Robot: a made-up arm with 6 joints.
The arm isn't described. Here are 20 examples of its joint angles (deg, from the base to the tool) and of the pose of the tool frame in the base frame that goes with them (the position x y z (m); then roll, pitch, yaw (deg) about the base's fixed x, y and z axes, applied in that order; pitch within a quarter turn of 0, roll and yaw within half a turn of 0).
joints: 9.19 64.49 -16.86 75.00 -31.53 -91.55
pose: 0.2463 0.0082 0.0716 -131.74 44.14 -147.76
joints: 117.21 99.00 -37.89 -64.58 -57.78 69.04
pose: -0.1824 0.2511 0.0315 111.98 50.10 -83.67
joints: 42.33 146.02 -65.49 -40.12 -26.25 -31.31
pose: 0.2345 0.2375 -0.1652 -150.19 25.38 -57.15
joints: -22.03 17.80 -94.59 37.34 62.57 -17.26
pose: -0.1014 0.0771 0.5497 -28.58 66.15 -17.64
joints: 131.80 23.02 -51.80 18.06 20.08 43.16
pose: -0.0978 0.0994 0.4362 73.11 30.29 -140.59
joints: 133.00 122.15 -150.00 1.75 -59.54 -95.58
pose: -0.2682 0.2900 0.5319 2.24 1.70 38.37
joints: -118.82 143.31 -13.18 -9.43 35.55 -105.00
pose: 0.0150 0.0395 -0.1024 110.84 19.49 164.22
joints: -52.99 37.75 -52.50 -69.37 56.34 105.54
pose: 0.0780 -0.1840 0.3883 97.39 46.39 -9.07
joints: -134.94 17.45 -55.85 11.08 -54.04 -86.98
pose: -0.0238 -0.0102 0.5041 8.39 7.60 145.74
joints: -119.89 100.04 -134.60 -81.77 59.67 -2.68
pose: -0.2107 -0.2599 0.5520 -74.02 34.68 98.08
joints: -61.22 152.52 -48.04 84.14 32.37 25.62
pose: 0.1058 -0.1237 -0.2074 -155.11 -24.71 0.73
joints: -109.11 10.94 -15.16 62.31 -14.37 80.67
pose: -0.0725 -0.1679 0.2706 63.56 -52.83 -10.68
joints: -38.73 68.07 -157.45 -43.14 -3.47 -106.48
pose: -0.0865 0.0726 0.6982 5.55 4.76 171.79
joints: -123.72 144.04 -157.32 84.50 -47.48 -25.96
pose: -0.3316 -0.4148 0.3528 73.20 15.14 -88.05
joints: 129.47 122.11 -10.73 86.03 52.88 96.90
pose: -0.0731 0.0110 -0.0955 -127.38 21.88 129.25
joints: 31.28 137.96 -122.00 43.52 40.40 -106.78
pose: 0.4515 0.3068 0.1506 -135.48 31.76 -52.74
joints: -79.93 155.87 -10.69 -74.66 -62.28 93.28
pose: 0.0438 0.0564 -0.1005 138.07 -50.04 73.25
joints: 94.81 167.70 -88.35 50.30 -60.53 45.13
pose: 0.0106 0.3701 -0.2103 112.02 30.28 151.26
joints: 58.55 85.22 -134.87 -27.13 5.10 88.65
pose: 0.1165 0.1855 0.6490 37.07 16.12 124.75
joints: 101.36 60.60 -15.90 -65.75 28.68 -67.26
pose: -0.0187 0.2313 0.0661 -161.08 -41.17 35.30
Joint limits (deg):
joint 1: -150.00..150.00
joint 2: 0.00..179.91
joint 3: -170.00..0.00
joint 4: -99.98..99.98
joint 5: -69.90..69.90
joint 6: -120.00..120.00
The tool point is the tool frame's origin. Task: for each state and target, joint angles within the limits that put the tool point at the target. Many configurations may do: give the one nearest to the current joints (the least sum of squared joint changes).
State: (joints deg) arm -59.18 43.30 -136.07 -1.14 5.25 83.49
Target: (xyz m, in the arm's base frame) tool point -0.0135 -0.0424 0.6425
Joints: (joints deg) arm -93.30 51.94 -114.03 -22.08 28.10 83.49
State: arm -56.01 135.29 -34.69 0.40 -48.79 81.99
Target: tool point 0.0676 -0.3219 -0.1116
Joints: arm -77.67 134.77 -53.62 3.31 -48.46 81.99
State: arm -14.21 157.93 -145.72 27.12 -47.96 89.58
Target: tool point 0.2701 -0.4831 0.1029
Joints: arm -57.51 150.94 -121.68 34.22 -65.20 89.58
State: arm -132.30 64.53 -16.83 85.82 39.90 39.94
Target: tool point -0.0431 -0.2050 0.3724
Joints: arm -114.02 36.05 -45.69 89.12 45.09 39.94
